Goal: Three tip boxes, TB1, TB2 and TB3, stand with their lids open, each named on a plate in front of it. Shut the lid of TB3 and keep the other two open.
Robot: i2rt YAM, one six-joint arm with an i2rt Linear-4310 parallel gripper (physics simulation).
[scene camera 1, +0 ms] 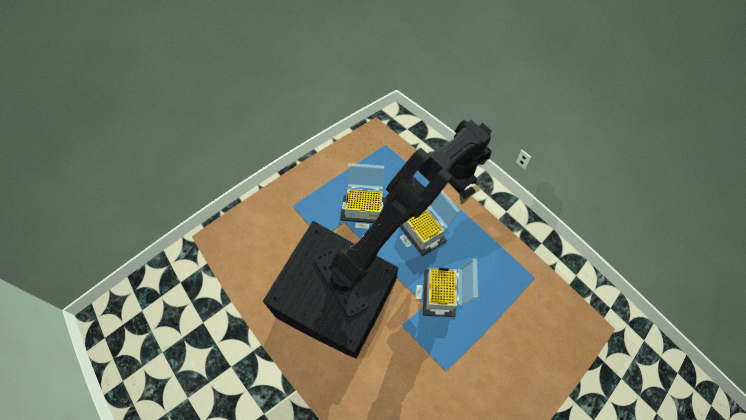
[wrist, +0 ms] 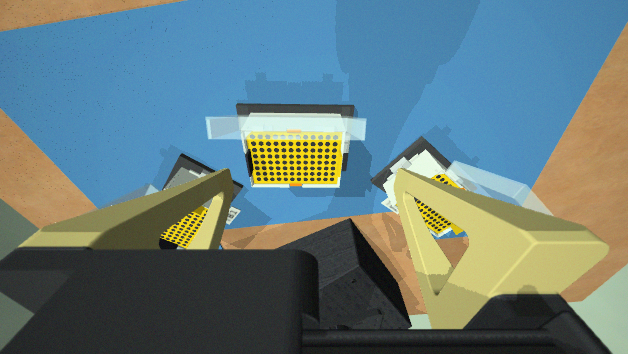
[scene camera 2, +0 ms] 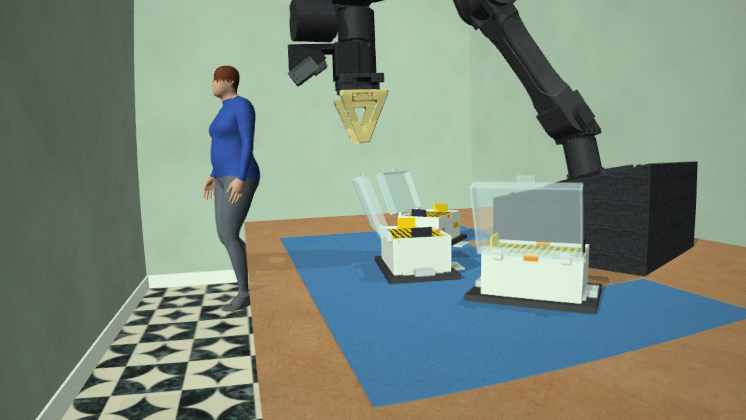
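Pixels of known places: gripper, between the fingertips: (scene camera 1: 452, 192) (wrist: 313, 177) (scene camera 2: 360, 142); arm's base, origin of its link: (scene camera 1: 340, 282) (scene camera 2: 587, 180).
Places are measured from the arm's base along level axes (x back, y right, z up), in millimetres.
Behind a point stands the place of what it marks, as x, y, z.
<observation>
TB3 (scene camera 1: 425, 226) {-344, -39, -69} (scene camera 2: 417, 253) (wrist: 295, 160) {-345, -52, -70} is the middle white box with a yellow tip rack. Its clear lid (scene camera 1: 446, 208) {-421, -34, -20} (scene camera 2: 369, 203) {-423, -110, -15} (wrist: 220, 127) {-430, -100, 17} stands open, leaning back. TB1 (scene camera 1: 363, 200) {-232, -238, -70} (scene camera 2: 441, 224) (wrist: 185, 227) {-224, -233, -70} has its lid (scene camera 1: 365, 176) (scene camera 2: 399, 190) open. TB2 (scene camera 1: 442, 286) (scene camera 2: 532, 279) also has its lid (scene camera 1: 468, 281) {-318, 202, -29} (scene camera 2: 527, 213) (wrist: 500, 185) {-354, 161, 0} open. My gripper (scene camera 1: 468, 195) (scene camera 2: 360, 140) {-423, -31, 72} (wrist: 313, 177) {-423, -31, 72} is open and empty, above and apart from TB3, on its lid side. In the wrist view the fingers partly hide TB1 and TB2, and TB3's name plate does not show.
The boxes stand on a blue mat (scene camera 1: 495, 276) {-452, 228, -127} (scene camera 2: 375, 365) {-462, -384, -127} (wrist: 150, 75) {-437, -228, -127} on a brown table (scene camera 1: 522, 360) {-337, 506, -130} (scene camera 2: 281, 333) {-545, -283, -130}. The arm's black base block (scene camera 1: 323, 297) {65, 14, 5} (scene camera 2: 670, 208) {66, -145, -39} (wrist: 345, 255) {-163, 24, -53} stands on their plate side. A person (scene camera 2: 229, 140) stands beyond the table edge.
</observation>
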